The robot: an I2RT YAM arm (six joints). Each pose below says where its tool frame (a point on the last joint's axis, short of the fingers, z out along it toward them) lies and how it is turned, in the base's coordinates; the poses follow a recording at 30 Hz.
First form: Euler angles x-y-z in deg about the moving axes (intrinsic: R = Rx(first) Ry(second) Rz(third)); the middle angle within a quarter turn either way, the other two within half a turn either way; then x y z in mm.
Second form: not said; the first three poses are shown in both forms.
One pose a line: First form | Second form
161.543 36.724 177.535 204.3 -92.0 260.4 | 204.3 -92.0 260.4 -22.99 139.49 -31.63
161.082 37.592 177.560 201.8 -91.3 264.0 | 201.8 -91.3 264.0 -22.84 138.55 -31.77
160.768 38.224 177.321 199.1 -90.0 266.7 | 199.1 -90.0 266.7 -22.70 137.88 -32.09
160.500 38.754 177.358 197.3 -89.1 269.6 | 197.3 -89.1 269.6 -22.58 137.32 -32.14
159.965 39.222 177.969 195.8 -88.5 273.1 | 195.8 -88.5 273.1 -22.77 136.70 -32.00
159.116 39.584 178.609 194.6 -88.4 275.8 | 194.6 -88.4 275.8 -23.32 136.06 -32.30
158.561 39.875 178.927 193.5 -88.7 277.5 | 193.5 -88.7 277.5 -23.63 135.59 -32.56
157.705 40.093 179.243 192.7 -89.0 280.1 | 192.7 -89.0 280.1 -24.26 135.06 -33.24
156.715 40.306 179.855 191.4 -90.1 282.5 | 191.4 -90.1 282.5 -24.99 134.47 -33.78
